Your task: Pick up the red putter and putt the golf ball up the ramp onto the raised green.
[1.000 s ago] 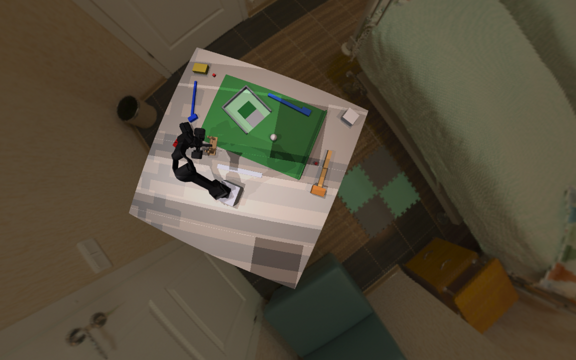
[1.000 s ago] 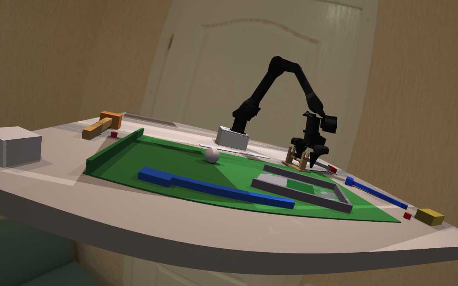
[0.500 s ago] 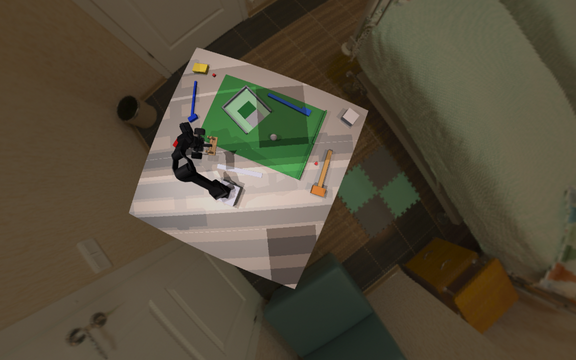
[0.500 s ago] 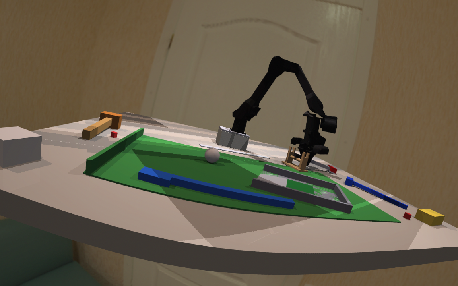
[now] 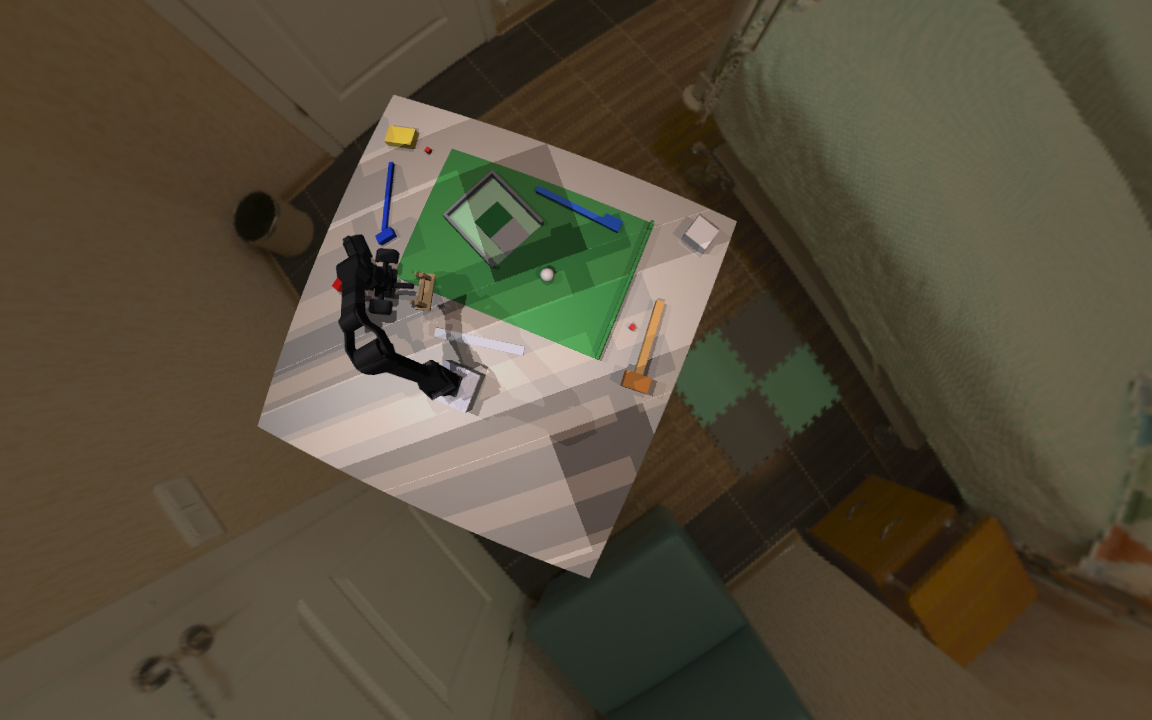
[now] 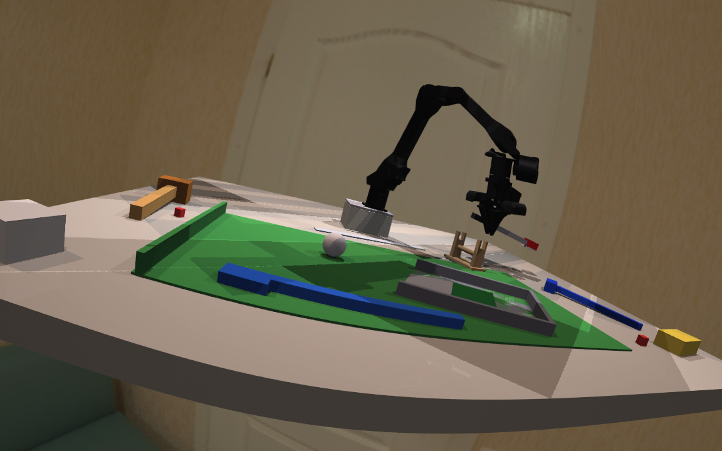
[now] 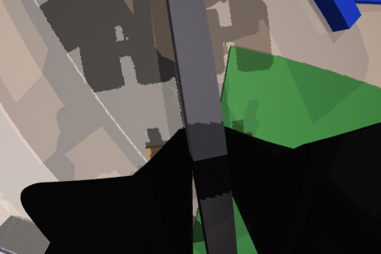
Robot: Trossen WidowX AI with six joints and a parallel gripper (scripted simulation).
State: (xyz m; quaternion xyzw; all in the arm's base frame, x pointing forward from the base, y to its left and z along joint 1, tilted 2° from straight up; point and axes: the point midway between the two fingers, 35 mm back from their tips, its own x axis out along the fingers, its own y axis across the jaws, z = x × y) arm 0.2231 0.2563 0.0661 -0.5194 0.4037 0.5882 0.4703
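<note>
My gripper tip is now 1 cm past the red putter, 7 cm to the right of it and 1 cm below it. Also, from my gripper tip: wooden stand: 2 cm ahead, 6 cm to the right, 5 cm below; green mat: 25 cm ahead, 32 cm to the right, 9 cm below; white golf ball: 19 cm ahead, 43 cm to the right, 6 cm below.
</note>
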